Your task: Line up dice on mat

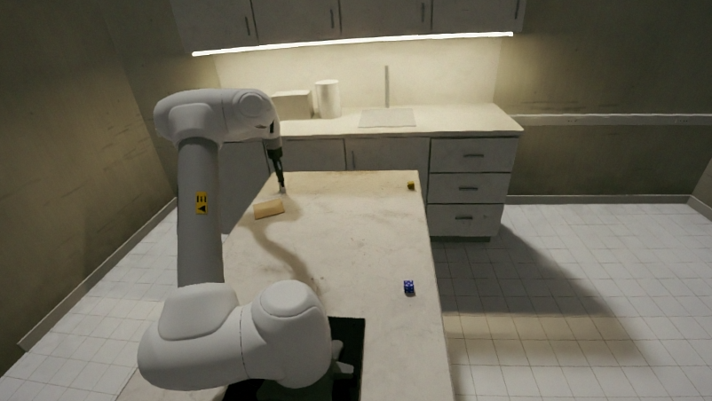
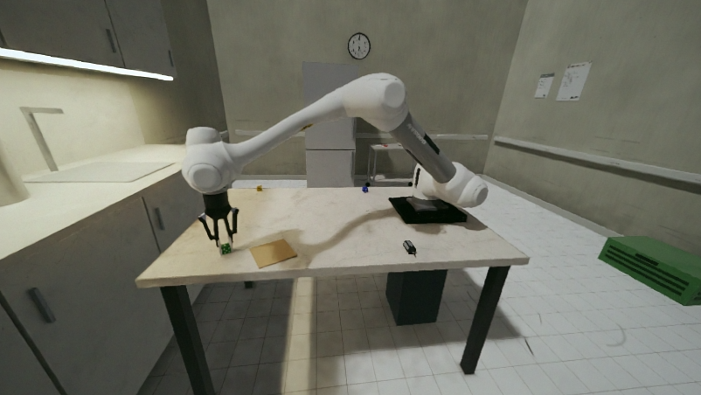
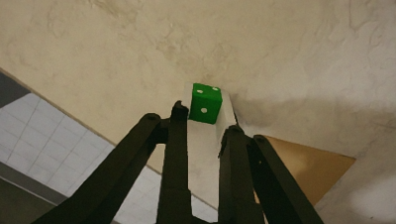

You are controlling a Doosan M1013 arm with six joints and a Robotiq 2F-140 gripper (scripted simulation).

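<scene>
The tan mat is 170 mm behind my hand, 10 mm to the left of it and 30 mm below it. The rest, counted from my hand: yellow die: 50 mm ahead, 670 mm to the right, 20 mm below; then green die: 20 mm below; then blue die: 630 mm behind, 650 mm to the right, 20 mm below.
</scene>
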